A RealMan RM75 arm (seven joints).
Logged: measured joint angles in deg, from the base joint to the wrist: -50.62, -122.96, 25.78, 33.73, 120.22, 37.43, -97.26; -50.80, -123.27, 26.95, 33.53, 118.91, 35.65, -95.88; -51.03, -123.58, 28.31, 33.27, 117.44, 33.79, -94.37; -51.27, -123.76, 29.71, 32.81, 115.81, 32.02, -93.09; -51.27, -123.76, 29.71, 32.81, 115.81, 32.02, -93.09; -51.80, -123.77, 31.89, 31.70, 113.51, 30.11, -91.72; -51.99, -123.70, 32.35, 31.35, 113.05, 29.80, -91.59; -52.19, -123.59, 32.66, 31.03, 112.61, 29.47, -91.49; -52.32, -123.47, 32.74, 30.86, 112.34, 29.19, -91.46; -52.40, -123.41, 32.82, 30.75, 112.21, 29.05, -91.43; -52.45, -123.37, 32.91, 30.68, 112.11, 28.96, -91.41; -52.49, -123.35, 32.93, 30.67, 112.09, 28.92, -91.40; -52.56, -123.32, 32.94, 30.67, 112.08, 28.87, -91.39; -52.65, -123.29, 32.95, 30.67, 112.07, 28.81, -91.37; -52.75, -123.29, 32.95, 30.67, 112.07, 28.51, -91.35; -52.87, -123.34, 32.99, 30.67, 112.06, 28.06, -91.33; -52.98, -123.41, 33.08, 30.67, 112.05, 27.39, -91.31; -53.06, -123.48, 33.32, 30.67, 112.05, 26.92, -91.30; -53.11, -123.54, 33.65, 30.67, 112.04, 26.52, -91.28
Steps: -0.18, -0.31, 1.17, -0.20, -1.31, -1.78, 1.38; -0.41, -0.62, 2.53, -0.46, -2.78, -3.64, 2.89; -0.65, -0.80, 3.93, -0.92, -4.41, -5.41, 4.17; -0.65, -0.80, 3.93, -0.92, -4.41, -5.41, 4.17; -1.18, -0.81, 6.11, -2.03, -6.71, -7.32, 5.54; -1.37, -0.74, 6.57, -2.38, -7.17, -7.63, 5.67; -1.57, -0.63, 6.88, -2.70, -7.61, -7.96, 5.77; -1.70, -0.51, 6.96, -2.87, -7.88, -8.24, 5.80; -1.78, -0.45, 7.04, -2.98, -8.01, -8.38, 5.83; -1.83, -0.41, 7.13, -3.05, -8.11, -8.47, 5.85; -1.87, -0.39, 7.15, -3.06, -8.13, -8.51, 5.86; -1.94, -0.36, 7.16, -3.06, -8.14, -8.56, 5.87; -2.03, -0.33, 7.17, -3.06, -8.15, -8.62, 5.89; -2.13, -0.33, 7.17, -3.06, -8.15, -8.92, 5.91; -2.25, -0.38, 7.21, -3.06, -8.16, -9.37, 5.93; -2.36, -0.45, 7.30, -3.06, -8.17, -10.04, 5.95; -2.44, -0.52, 7.54, -3.06, -8.17, -10.51, 5.96; -2.49, -0.58, 7.87, -3.06, -8.18, -10.91, 5.98
